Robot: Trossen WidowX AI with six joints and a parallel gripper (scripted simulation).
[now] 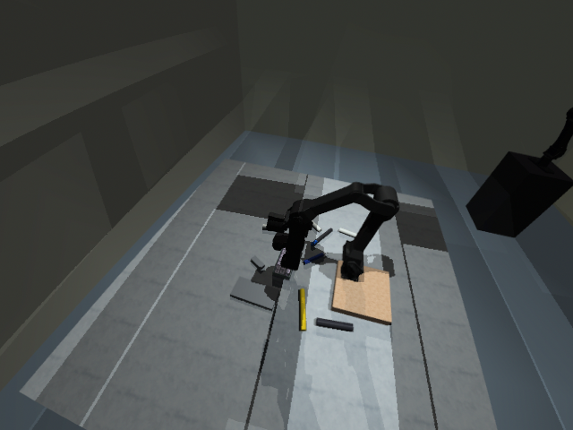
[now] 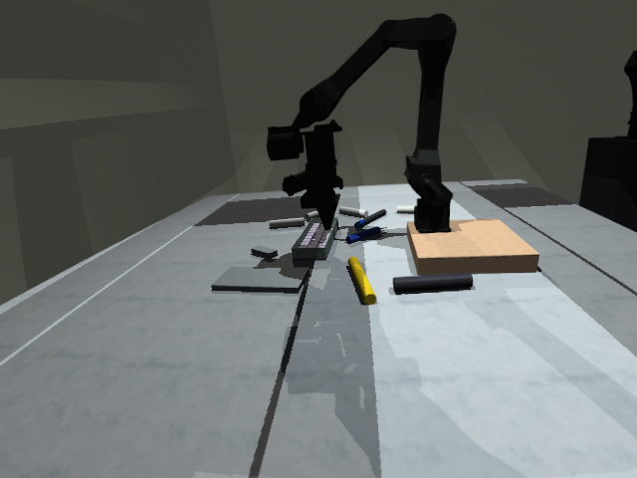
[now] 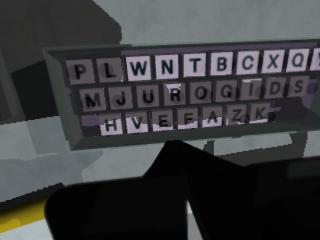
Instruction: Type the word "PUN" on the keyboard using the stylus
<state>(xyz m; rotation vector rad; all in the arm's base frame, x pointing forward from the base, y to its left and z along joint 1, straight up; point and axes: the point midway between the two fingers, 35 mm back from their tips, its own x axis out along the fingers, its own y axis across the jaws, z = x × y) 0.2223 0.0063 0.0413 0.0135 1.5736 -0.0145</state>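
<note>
Right now the blue stylus is 10 cm behind my gripper tip, 7 cm to the right of it and 3 cm below it. Also, from my gripper tip: blue-capped pen: 8 cm behind, 15 cm to the right, 3 cm below; small grey block: 14 cm ahead, 3 cm to the left, 3 cm below; stylus tip: 12 cm behind, 9 cm to the right, 3 cm below.
</note>
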